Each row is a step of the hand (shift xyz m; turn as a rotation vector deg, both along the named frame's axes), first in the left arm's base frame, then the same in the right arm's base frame.
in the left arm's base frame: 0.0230 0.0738 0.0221 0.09 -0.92 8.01
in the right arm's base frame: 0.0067 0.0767 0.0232 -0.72 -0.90 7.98
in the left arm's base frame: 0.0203 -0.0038 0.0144 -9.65 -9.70 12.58
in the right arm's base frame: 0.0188 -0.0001 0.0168 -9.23 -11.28 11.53
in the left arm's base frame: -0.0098 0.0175 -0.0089 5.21 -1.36 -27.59
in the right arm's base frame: -0.0116 0.0155 -0.0104 8.67 -0.37 -26.74
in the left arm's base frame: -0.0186 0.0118 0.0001 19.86 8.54 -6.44
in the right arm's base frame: -0.0203 0.0083 -0.0024 18.66 11.95 -4.20
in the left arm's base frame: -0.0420 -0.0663 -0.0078 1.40 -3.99 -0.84
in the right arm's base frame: -0.0283 -0.0727 -0.0114 2.18 -3.68 -0.59
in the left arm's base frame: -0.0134 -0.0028 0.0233 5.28 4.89 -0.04
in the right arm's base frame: -0.0154 -0.0052 0.0216 4.30 5.75 0.49
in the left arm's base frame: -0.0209 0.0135 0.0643 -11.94 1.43 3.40
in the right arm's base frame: -0.0306 0.0095 0.0611 -12.33 -0.73 1.92
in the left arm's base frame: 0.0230 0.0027 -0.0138 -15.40 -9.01 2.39
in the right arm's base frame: 0.0237 0.0068 -0.0110 -13.74 -11.61 0.72
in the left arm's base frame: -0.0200 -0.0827 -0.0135 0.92 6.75 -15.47
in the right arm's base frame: -0.0033 -0.0849 -0.0141 1.58 6.83 -15.38
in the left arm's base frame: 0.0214 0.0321 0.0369 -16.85 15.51 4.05
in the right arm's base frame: 0.0108 0.0354 0.0385 -19.69 12.25 1.69
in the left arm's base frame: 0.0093 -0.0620 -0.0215 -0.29 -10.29 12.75
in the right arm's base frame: 0.0227 -0.0593 -0.0190 0.00 -10.19 12.83
